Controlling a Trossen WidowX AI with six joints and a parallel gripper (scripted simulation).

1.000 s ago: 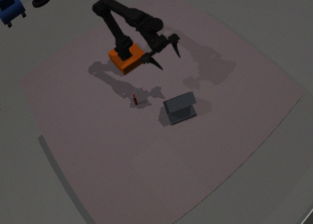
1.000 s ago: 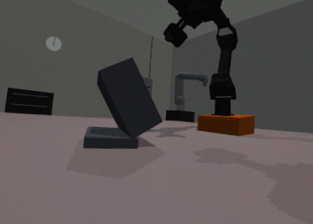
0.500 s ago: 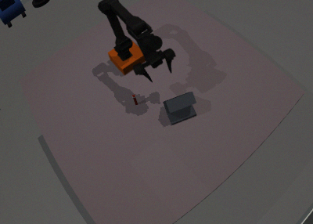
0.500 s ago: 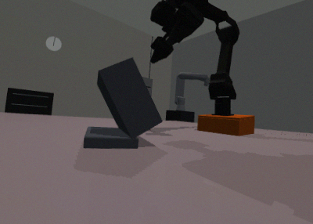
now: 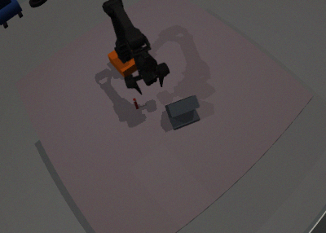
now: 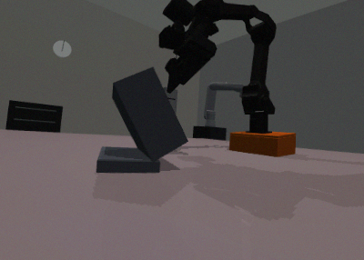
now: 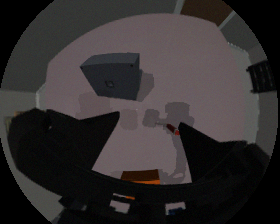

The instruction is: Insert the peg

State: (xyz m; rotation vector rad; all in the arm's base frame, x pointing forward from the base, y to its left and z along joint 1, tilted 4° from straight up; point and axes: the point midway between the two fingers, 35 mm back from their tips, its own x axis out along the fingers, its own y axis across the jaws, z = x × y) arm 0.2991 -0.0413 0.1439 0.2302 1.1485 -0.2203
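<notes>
The red peg is 50 mm behind my gripper tip, 70 mm to the right of it and 90 mm below it. The rest, counted from my gripper tip: dark grey sloped panel: 110 mm ahead, 80 mm to the left, 80 mm below.
</notes>
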